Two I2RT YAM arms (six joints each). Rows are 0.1 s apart.
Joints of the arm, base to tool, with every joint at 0 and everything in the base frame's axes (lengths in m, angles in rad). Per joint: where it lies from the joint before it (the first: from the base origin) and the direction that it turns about. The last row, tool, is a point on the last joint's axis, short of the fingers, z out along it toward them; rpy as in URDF.
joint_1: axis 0 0 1 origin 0 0 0.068
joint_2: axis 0 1 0 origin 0.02 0.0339 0.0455
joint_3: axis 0 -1 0 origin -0.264 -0.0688 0
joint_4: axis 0 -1 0 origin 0.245 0.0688 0.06
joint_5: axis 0 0 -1 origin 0.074 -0.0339 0.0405
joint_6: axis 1 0 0 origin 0.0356 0 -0.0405
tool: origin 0 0 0 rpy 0 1.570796 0
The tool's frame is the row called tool.
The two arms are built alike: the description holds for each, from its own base.
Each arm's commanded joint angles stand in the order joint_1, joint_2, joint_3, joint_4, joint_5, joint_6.
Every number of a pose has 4 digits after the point. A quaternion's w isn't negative.
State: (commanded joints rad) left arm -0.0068 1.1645 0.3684 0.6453 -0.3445 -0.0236; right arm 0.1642 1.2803 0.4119 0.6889 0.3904 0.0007
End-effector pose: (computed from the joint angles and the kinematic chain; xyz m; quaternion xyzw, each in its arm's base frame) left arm 0.2363 0.0104 0.2067 -0.1180 0.7462 0.1202 0.6441; right arm 0.2525 0.0281 0.1991 0.0624 0.7607 -0.0966 0.6388
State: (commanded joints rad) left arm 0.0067 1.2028 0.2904 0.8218 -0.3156 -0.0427; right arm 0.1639 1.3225 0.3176 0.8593 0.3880 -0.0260
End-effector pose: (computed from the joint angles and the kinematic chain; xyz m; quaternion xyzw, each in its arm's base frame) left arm 0.2297 0.0126 0.1930 -0.1240 0.7264 0.1040 0.6680; right arm 0.2419 0.0264 0.1793 0.0551 0.7511 -0.1013 0.6501
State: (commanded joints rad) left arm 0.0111 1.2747 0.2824 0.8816 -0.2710 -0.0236; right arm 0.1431 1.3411 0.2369 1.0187 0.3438 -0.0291
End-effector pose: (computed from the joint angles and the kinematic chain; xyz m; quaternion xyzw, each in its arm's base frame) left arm 0.2347 0.0121 0.1817 -0.1029 0.7366 0.0965 0.6614; right arm 0.2302 0.0210 0.1696 0.0528 0.7331 -0.0879 0.6724
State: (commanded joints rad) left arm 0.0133 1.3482 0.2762 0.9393 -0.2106 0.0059; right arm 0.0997 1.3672 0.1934 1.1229 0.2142 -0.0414
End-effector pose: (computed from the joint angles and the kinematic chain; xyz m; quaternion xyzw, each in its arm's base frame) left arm 0.2393 0.0106 0.1701 -0.0720 0.7480 0.0854 0.6542; right arm 0.2250 0.0149 0.1638 0.0227 0.7241 -0.0575 0.6869
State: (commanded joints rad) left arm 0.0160 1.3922 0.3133 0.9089 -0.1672 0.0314; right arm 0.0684 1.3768 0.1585 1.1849 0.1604 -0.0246
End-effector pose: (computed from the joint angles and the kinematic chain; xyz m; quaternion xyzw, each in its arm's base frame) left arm 0.2491 0.0099 0.1672 -0.0480 0.7623 0.0790 0.6406; right arm 0.2190 0.0093 0.1597 0.0223 0.7183 -0.0424 0.6941
